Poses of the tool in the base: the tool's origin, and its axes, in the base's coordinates. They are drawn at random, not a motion.
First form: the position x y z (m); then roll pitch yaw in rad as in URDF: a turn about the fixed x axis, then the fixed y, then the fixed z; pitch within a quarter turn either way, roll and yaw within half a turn.
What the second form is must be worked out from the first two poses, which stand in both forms.
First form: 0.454 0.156 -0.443 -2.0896 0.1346 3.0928
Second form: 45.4 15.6 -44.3 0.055 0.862 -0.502 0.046
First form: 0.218 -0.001 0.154 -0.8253 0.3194 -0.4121
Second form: 21.8 -0.1 15.4 -0.358 0.224 -0.123 0.898
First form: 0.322 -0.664 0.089 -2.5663 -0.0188 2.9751
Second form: 32.2 -66.4 8.9 -0.077 -0.956 0.282 0.033
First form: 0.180 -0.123 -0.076 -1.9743 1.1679 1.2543
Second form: 18.0 -12.3 -7.6 -0.742 -0.163 0.642 0.102
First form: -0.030 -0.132 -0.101 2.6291 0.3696 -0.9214
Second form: -3.0 -13.2 -10.1 0.872 -0.381 -0.270 0.144
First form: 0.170 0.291 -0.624 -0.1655 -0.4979 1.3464
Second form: 17.0 29.1 -62.4 0.090 -0.242 0.586 0.768
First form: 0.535 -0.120 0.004 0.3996 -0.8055 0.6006
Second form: 53.5 -12.0 0.4 0.288 -0.313 0.341 0.838
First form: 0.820 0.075 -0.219 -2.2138 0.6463 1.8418
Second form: 82.0 7.5 -21.9 -0.626 -0.589 0.510 0.031
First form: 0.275 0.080 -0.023 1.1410 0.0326 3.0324
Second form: 27.5 8.0 -2.3 0.016 0.540 0.840 0.055
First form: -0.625 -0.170 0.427 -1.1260 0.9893 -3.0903
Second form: -62.5 -17.0 42.7 0.389 0.480 -0.738 0.272
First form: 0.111 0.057 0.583 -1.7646 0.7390 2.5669
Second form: 11.1 5.7 58.3 0.424 0.626 -0.647 0.100
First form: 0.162 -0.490 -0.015 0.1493 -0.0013 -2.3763
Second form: 16.2 -49.0 -1.5 0.027 -0.069 -0.925 0.372
